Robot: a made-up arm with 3 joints. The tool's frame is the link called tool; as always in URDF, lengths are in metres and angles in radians.
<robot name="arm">
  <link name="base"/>
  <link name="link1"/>
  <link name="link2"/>
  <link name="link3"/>
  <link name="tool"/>
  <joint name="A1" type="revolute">
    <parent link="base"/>
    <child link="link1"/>
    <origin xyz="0 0 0.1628"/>
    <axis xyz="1 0 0"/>
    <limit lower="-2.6" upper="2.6"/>
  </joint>
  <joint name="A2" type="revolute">
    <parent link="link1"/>
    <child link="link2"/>
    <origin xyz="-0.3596 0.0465 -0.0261"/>
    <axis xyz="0 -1 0"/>
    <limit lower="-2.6" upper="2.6"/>
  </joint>
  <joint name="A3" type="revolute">
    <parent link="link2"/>
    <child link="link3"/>
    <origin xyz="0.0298 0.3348 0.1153"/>
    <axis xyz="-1 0 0"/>
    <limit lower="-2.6" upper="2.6"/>
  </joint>
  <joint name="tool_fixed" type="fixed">
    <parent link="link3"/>
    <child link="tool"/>
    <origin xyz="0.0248 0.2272 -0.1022"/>
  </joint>
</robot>
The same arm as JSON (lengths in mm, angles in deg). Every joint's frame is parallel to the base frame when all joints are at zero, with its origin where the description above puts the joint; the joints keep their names.
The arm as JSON. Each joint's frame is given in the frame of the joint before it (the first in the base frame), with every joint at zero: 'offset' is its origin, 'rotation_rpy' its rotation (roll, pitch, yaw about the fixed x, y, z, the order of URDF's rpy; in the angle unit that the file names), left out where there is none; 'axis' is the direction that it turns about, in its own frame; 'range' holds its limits. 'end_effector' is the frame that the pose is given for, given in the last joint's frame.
{"length_unit": "mm", "angle_unit": "deg", "chain": [{"id": "A1", "offset": [0.0, 0.0, 162.8], "axis": [1.0, 0.0, 0.0], "range": [-148.97, 148.97]}, {"id": "A2", "offset": [-359.6, 46.5, -26.1], "axis": [0.0, -1.0, 0.0], "range": [-148.97, 148.97]}, {"id": "A3", "offset": [29.8, 334.8, 115.3], "axis": [-1.0, 0.0, 0.0], "range": [-148.97, 148.97]}], "end_effector": {"offset": [24.8, 227.2, -102.2]}}
